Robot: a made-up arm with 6 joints. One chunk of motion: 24 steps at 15 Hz.
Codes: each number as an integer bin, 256 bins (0 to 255) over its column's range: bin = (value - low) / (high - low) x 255, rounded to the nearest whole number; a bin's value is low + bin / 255 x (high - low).
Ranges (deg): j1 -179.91..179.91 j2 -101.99..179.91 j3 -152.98..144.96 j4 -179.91..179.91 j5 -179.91..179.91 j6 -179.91..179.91
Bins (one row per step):
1: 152 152 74 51 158 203
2: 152 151 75 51 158 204
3: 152 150 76 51 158 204
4: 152 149 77 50 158 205
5: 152 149 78 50 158 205
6: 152 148 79 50 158 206
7: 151 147 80 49 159 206
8: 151 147 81 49 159 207
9: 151 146 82 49 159 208
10: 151 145 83 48 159 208
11: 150 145 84 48 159 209
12: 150 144 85 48 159 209
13: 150 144 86 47 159 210
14: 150 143 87 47 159 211
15: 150 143 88 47 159 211
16: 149 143 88 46 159 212
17: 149 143 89 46 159 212
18: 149 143 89 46 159 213
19: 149 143 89 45 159 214
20: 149 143 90 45 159 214
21: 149 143 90 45 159 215
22: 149 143 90 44 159 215
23: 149 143 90 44 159 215
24: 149 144 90 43 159 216
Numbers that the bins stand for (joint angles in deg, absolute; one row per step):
1: 34.57 66.04 -66.52 -107.95 43.04 106.53
2: 34.57 64.94 -65.35 -107.95 43.04 107.95
3: 34.57 63.83 -64.18 -107.95 43.04 107.95
4: 34.57 62.73 -63.01 -109.36 43.04 109.36
5: 34.57 62.73 -61.85 -109.36 43.04 109.36
6: 34.57 61.62 -60.68 -109.36 43.04 110.77
7: 33.16 60.52 -59.51 -110.77 44.45 110.77
8: 33.16 60.52 -58.34 -110.77 44.45 112.18
9: 33.16 59.41 -57.17 -110.77 44.45 113.59
10: 33.16 58.31 -56.00 -112.18 44.45 113.59
11: 31.75 58.31 -54.84 -112.18 44.45 115.00
12: 31.75 57.20 -53.67 -112.18 44.45 115.00
13: 31.75 57.20 -52.50 -113.59 44.45 116.41
14: 31.75 56.10 -51.33 -113.59 44.45 117.82
15: 31.75 56.10 -50.16 -113.59 44.45 117.82
16: 30.34 56.10 -50.16 -115.00 44.45 119.23
17: 30.34 56.10 -48.99 -115.00 44.45 119.23
18: 30.34 56.10 -48.99 -115.00 44.45 120.65
19: 30.34 56.10 -48.99 -116.41 44.45 122.06
20: 30.34 56.10 -47.82 -116.41 44.45 122.06
21: 30.34 56.10 -47.82 -116.41 44.45 123.47
22: 30.34 56.10 -47.82 -117.82 44.45 123.47
23: 30.34 56.10 -47.82 -117.82 44.45 123.47
24: 30.34 57.20 -47.82 -119.23 44.45 124.88

